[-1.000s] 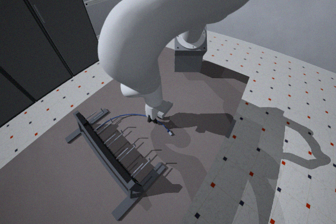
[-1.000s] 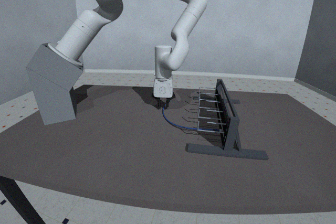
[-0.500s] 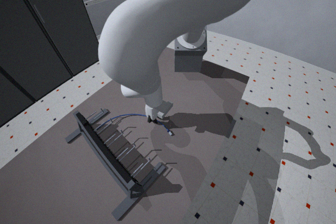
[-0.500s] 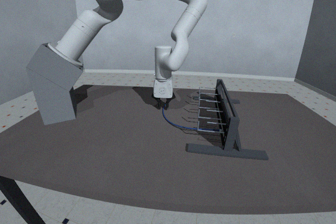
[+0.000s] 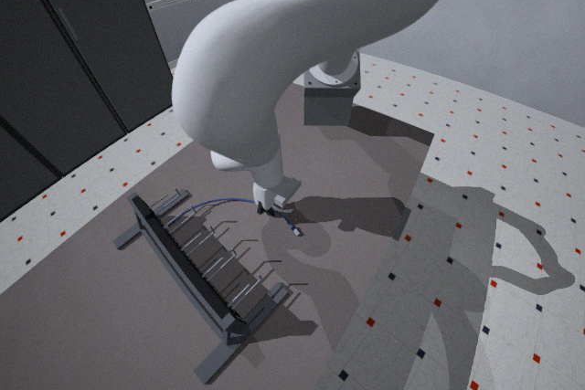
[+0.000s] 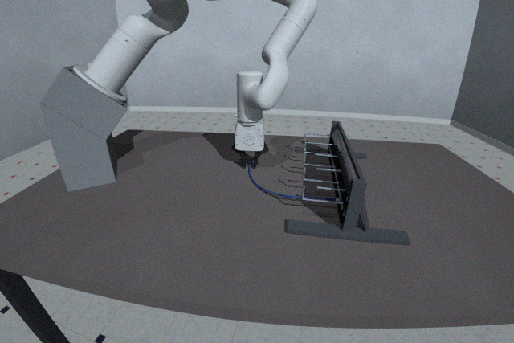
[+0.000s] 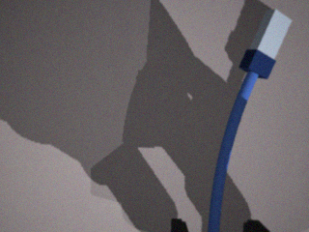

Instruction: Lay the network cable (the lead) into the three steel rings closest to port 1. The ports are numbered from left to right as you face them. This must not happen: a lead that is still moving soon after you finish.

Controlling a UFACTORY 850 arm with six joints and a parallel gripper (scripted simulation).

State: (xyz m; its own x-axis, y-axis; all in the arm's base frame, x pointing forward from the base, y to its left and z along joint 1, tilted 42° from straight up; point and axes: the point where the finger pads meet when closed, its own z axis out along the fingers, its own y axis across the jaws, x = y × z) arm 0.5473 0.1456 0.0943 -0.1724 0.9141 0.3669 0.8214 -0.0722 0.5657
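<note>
The plug lies 110 mm to the left of my hand and 20 mm below it. From my hand the other things lie so: dark patch panel 310 mm ahead, 50 mm above, 30 mm to the right.
</note>
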